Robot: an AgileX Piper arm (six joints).
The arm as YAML. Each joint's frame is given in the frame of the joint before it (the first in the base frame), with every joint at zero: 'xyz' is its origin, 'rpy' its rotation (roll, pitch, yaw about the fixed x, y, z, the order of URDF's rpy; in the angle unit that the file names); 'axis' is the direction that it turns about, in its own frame. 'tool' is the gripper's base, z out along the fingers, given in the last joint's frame.
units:
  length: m
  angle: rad
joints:
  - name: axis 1
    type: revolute
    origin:
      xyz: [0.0, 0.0, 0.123]
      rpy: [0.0, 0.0, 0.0]
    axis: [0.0, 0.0, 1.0]
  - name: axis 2
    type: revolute
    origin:
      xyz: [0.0, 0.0, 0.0]
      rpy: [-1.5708, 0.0, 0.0]
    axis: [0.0, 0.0, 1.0]
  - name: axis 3
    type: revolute
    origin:
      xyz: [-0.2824, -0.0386, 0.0]
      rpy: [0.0, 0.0, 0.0]
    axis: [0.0, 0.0, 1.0]
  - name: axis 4
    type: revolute
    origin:
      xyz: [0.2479, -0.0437, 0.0]
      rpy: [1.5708, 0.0, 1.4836]
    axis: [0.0, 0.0, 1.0]
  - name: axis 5
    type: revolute
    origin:
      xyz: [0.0, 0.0, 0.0]
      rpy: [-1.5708, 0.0, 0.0]
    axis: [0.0, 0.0, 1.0]
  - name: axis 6
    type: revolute
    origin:
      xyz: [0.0, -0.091, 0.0]
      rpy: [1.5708, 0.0, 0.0]
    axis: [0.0, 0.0, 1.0]
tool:
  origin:
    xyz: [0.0, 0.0, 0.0]
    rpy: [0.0, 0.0, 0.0]
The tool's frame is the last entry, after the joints.
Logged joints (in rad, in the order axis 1, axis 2, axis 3, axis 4, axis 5, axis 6), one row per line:
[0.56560, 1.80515, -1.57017, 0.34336, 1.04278, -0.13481]
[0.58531, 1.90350, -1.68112, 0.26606, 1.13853, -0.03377]
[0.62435, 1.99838, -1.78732, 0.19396, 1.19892, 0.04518]
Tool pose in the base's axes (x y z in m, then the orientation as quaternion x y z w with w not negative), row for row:
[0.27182, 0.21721, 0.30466, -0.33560, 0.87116, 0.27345, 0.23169]
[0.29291, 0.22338, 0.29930, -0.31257, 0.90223, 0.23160, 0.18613]
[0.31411, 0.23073, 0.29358, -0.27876, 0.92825, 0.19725, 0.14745]
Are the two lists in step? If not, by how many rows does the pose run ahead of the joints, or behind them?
The pose runs 2 rows behind the joints: the pose in row i belongs to the joints in row i - 2.
